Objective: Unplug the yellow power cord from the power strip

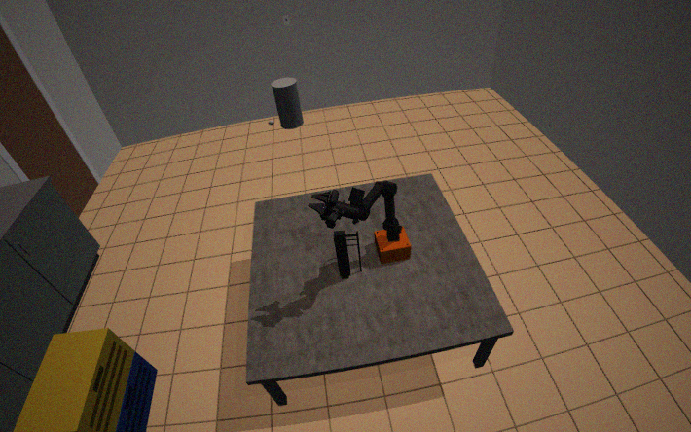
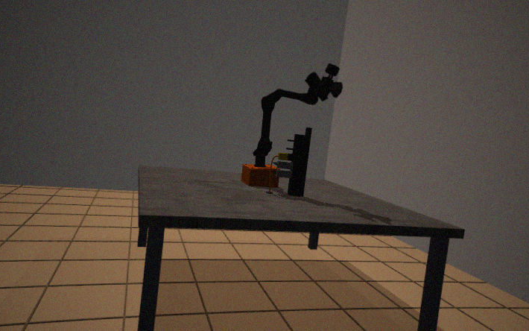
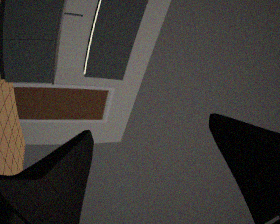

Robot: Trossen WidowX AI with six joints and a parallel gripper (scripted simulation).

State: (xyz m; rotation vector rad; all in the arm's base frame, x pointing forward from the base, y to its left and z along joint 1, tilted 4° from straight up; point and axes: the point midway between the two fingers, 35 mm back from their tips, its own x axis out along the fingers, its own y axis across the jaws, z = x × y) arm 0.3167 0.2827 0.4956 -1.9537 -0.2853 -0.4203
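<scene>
Now: gripper tip 90 mm past the yellow plug, 150 mm to the left of it and 420 mm above it.
</scene>
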